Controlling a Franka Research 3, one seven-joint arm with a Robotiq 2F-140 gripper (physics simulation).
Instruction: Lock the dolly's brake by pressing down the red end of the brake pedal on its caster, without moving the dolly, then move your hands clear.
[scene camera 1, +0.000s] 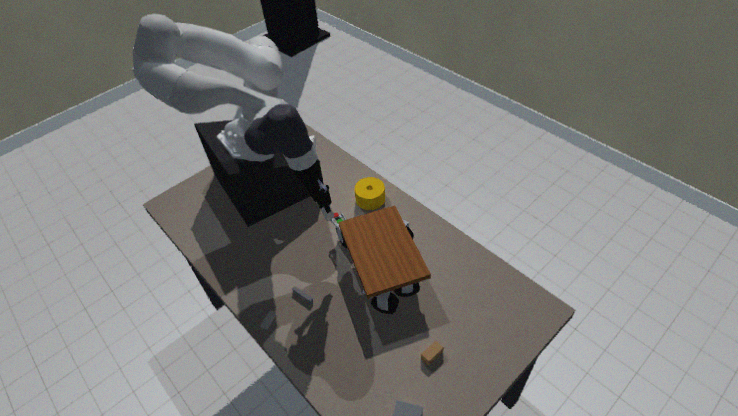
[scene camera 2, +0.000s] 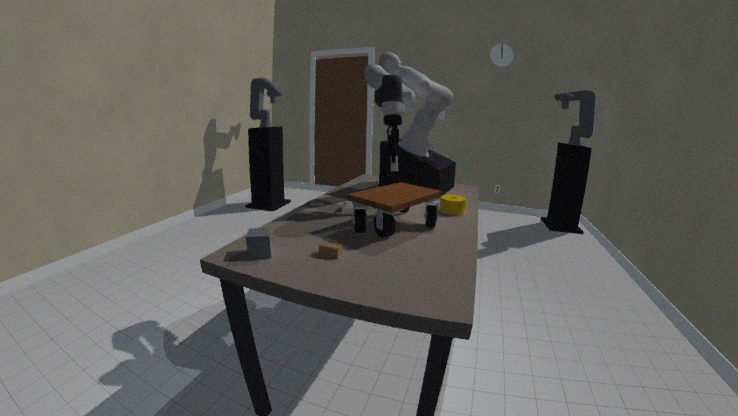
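Note:
The dolly (scene camera 1: 385, 250) (scene camera 2: 395, 195) has a wooden top and stands on its casters on the table. In scene camera 1, the brake pedal's red end (scene camera 1: 335, 214) and green part (scene camera 1: 339, 221) stick out from the caster at the dolly's corner nearest the robot base. My gripper (scene camera 1: 329, 213) (scene camera 2: 394, 167) is shut and empty and points down. In scene camera 1 its tips appear right beside the red end; in scene camera 2 they show above and behind the dolly top. The gap between tips and pedal cannot be judged. The pedal is hidden in scene camera 2.
A yellow cylinder (scene camera 1: 370, 193) (scene camera 2: 452, 205) stands close to the dolly on the table (scene camera 1: 490, 289) (scene camera 2: 403, 279). An orange block (scene camera 1: 432, 353) (scene camera 2: 330, 250), a grey block (scene camera 1: 408, 408) (scene camera 2: 258, 243) and a small grey bar (scene camera 1: 302, 297) lie farther off. The black robot base (scene camera 1: 258, 196) is behind my gripper.

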